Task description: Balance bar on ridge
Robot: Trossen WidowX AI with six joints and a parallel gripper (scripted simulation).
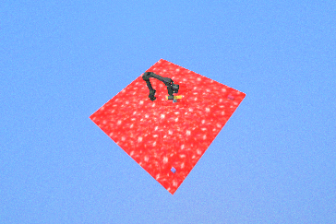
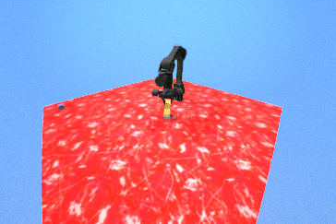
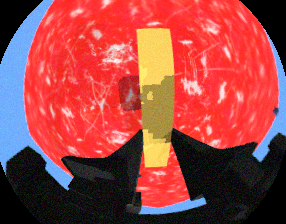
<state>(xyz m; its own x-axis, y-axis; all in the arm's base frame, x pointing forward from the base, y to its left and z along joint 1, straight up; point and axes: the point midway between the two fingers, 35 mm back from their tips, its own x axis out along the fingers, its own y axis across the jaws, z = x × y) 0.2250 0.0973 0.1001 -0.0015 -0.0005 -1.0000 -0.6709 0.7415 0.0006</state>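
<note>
The yellow bar lies 2 cm ahead of my gripper tip and 2 cm to the left of it. Round my gripper tip: blue cube: 52 cm ahead, 60 cm to the right, 5 cm below.
</note>
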